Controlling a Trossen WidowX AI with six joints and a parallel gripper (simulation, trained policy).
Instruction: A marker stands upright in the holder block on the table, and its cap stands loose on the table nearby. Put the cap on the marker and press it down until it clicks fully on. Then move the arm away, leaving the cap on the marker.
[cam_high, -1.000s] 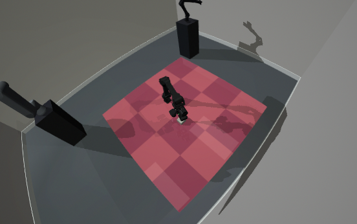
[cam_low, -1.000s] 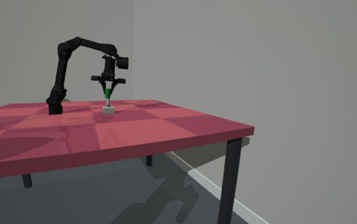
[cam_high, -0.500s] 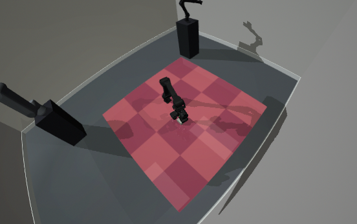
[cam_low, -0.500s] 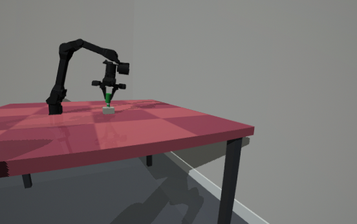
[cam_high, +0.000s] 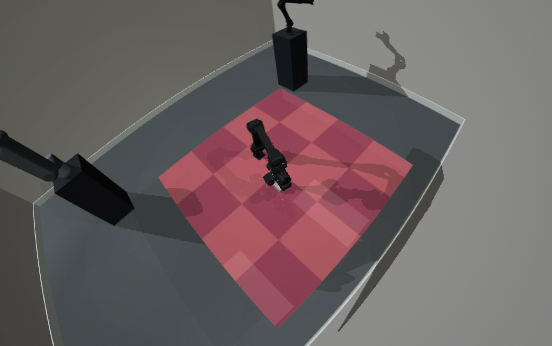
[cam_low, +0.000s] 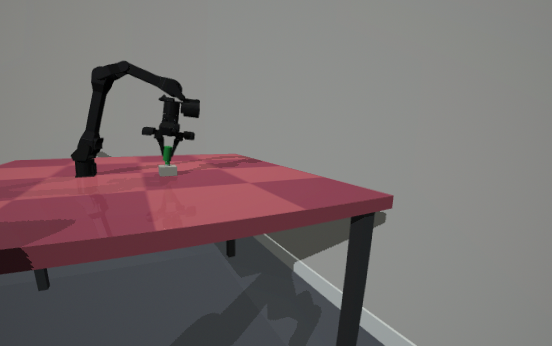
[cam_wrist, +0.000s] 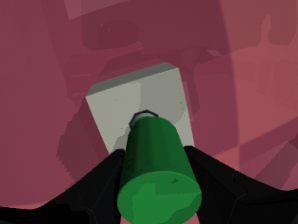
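Right now my gripper tip is 1 cm below the green cap. The rest, counted from my gripper tip: holder block: 5 cm below.
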